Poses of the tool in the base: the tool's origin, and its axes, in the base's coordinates. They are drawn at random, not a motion.
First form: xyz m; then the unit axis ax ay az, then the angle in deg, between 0 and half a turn.
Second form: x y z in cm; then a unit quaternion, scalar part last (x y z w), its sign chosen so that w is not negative. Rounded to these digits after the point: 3 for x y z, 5 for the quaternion.
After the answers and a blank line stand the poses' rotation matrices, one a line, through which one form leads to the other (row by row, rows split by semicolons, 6 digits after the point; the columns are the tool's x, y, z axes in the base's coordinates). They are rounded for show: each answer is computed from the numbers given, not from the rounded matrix.
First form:
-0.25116 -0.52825 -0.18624 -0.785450 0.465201 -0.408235 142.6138
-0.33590 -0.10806 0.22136 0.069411 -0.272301 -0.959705 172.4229
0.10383 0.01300 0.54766 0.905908 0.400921 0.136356 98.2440
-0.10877 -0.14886 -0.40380 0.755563 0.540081 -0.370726 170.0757
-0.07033 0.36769 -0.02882 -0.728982 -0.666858 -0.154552 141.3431
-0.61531 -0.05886 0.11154 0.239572 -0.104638 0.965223 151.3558
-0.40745 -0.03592 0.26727 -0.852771 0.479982 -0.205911 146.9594
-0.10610 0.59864 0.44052 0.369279 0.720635 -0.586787 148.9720
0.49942 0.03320 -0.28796 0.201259 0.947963 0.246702 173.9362
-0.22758 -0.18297 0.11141 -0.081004 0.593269 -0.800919 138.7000
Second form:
-25.116 -52.825 -18.624 -0.74402 0.44066 -0.38670 0.32050
-33.590 -10.806 22.136 0.06926 -0.27171 -0.95761 0.06607
10.383 1.300 54.766 0.68496 0.30314 0.10310 0.65445
-10.877 -14.886 -40.380 0.75273 0.53806 -0.36934 0.08650
-7.033 36.769 -2.882 -0.68789 -0.62927 -0.14584 0.33098
-61.531 -5.886 11.154 0.23213 -0.10139 0.93522 0.24737
-40.745 -3.592 26.727 -0.81757 0.46017 -0.19741 0.28436
-10.610 59.864 44.052 0.35582 0.69438 -0.56541 0.26747
49.942 3.320 -28.796 0.20098 0.94664 0.24636 0.05289
-22.758 -18.297 11.141 -0.07580 0.55515 -0.74946 0.35266

0.312561 -0.407845 0.857886; -0.903593 -0.406196 0.136106; 0.292960 -0.817721 -0.495487
-0.981675 0.088911 -0.168552; -0.164183 -0.843620 0.511223; -0.096741 0.529528 0.842758
0.794955 0.280329 0.538016; 0.550223 0.040397 -0.834040; -0.255540 0.959054 -0.122130
0.148171 0.873917 -0.462941; 0.746130 -0.406026 -0.527667; -0.649103 -0.267229 -0.712218
0.165496 0.962286 -0.215910; 0.769202 0.011065 0.638909; 0.617202 -0.271815 -0.738361
-0.769848 -0.509767 0.384020; 0.415629 -0.857055 -0.304481; 0.484341 -0.074794 0.871677
0.498549 -0.640167 0.584495; -0.864706 -0.414776 0.283275; 0.061091 -0.646643 -0.760342
-0.603694 0.796617 -0.030915; 0.191690 0.107407 -0.975561; -0.773827 -0.594866 -0.217545
-0.913621 0.354444 0.199163; 0.406565 0.797833 0.445160; -0.001115 0.487680 -0.873022
-0.739773 0.444447 0.505176; -0.612768 -0.134876 -0.778668; -0.277941 -0.885593 0.372120

